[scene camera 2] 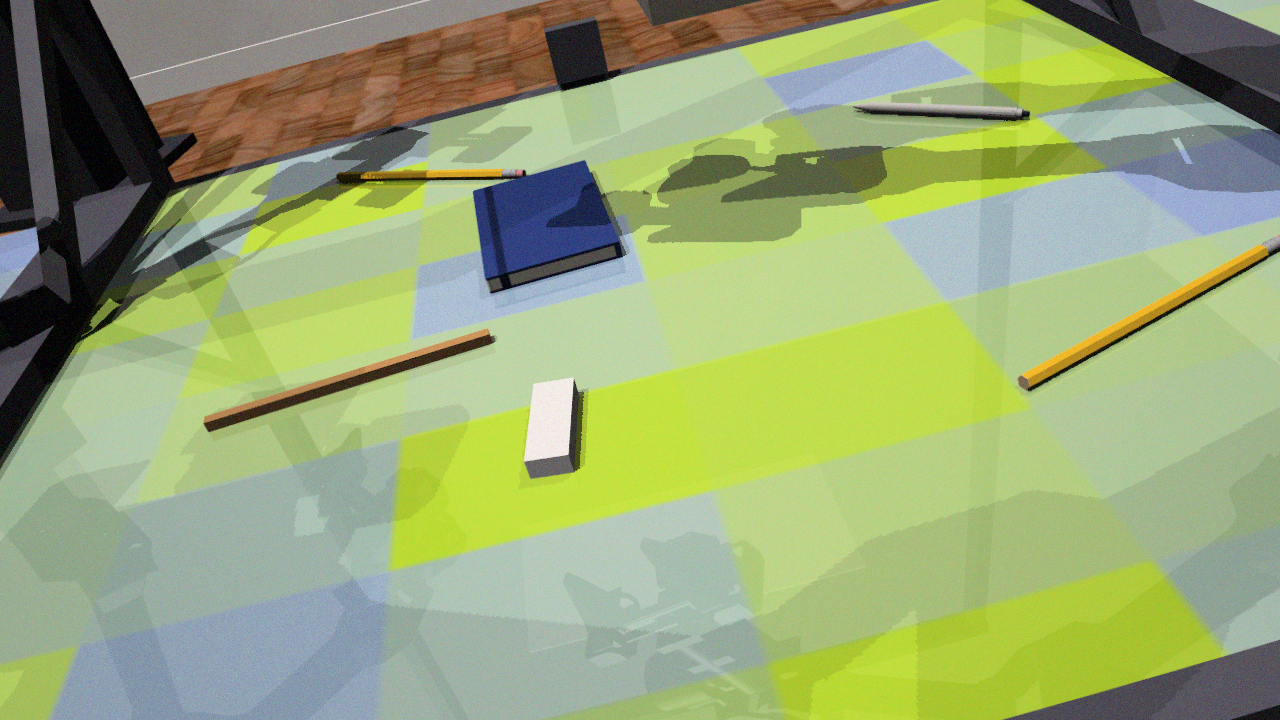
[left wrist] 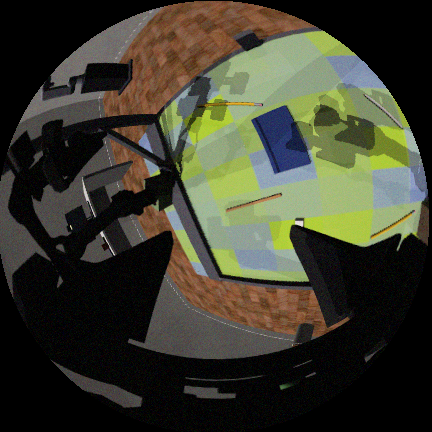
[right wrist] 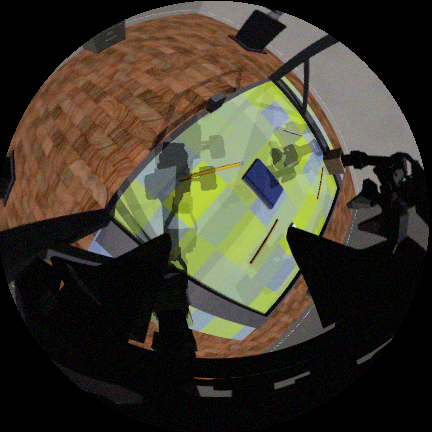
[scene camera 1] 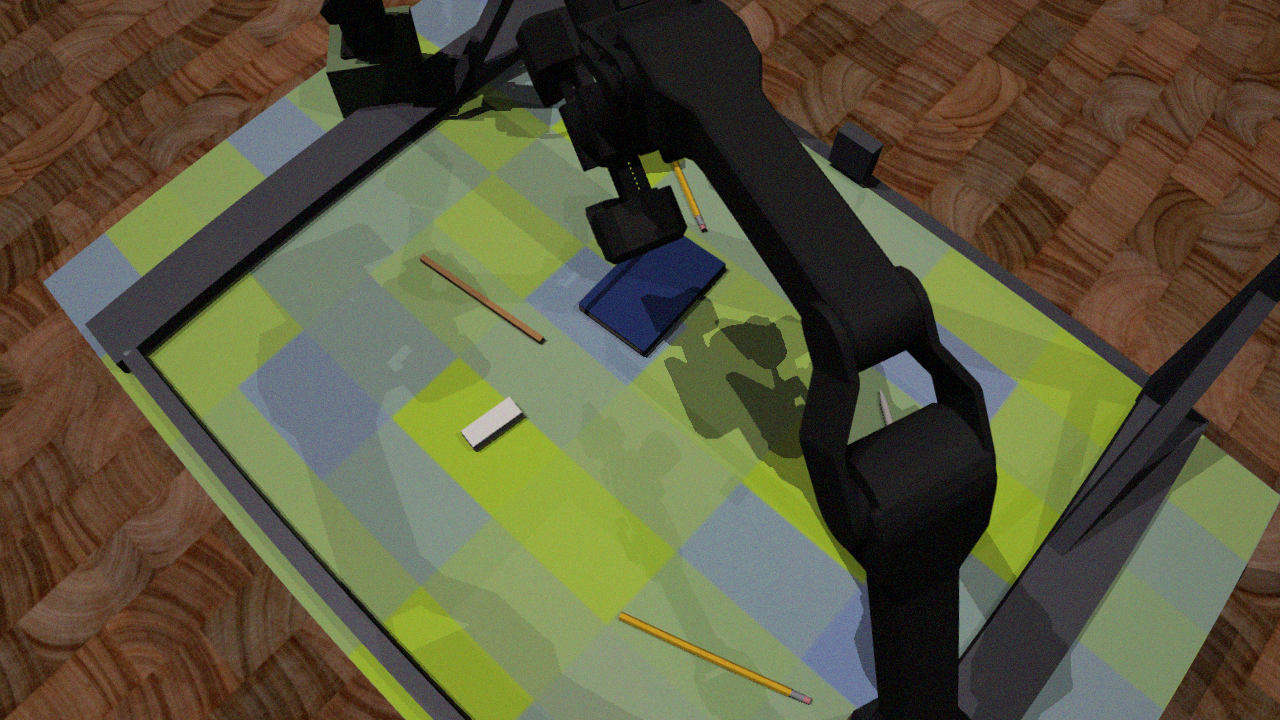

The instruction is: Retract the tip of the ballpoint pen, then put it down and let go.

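Where they show: left gripper, between the fingertips: (left wrist: pixel 233 233) (right wrist: pixel 351 214) (scene camera 1: pixel 570 156); right gripper, between the fingertips: (left wrist: pixel 104 136) (right wrist: pixel 230 236); left arm's base, origin of its link: (right wrist: pixel 342 160); right arm's base, origin of its link: (left wrist: pixel 150 194) (right wrist: pixel 170 317) (scene camera 1: pixel 368 37).
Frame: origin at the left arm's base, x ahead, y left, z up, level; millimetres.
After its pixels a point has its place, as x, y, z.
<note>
A slim grey ballpoint pen (scene camera 1: pixel 884 407) @[199, -316, -97] (scene camera 2: pixel 939 111) @[165, -283, -99] (left wrist: pixel 383 111) (right wrist: pixel 292 132) @[177, -293, -98] lies flat on the patchwork table top. In scene camera 2 its pointed end is at the left and its dark button end at the right; whether the tip is out is too small to tell. In scene camera 1 the left arm hides much of it. My left gripper (scene camera 1: pixel 592 134) @[500, -200, 165] (left wrist: pixel 233 233) @[500, -200, 165] is open and empty, high above the table and apart from the pen. My right gripper (right wrist: pixel 230 236) @[686, -411, 159] is open and empty, raised and far from the pen.
A blue notebook (scene camera 1: pixel 653 295) @[461, -263, -92] (scene camera 2: pixel 547 219) @[467, -263, -92] lies mid-table. Around it lie a brown stick (scene camera 1: pixel 481 299) @[601, -143, -97] (scene camera 2: pixel 349 380) @[605, -141, -99], a white eraser (scene camera 1: pixel 492 422) @[490, -47, -92] (scene camera 2: pixel 551 420) @[491, -45, -92], and two yellow pencils (scene camera 1: pixel 716 658) @[177, -11, -98] (scene camera 1: pixel 689 195) @[517, -395, -97]. Dark frame beams (scene camera 1: pixel 268 223) @[860, -51, -84] border the table.
</note>
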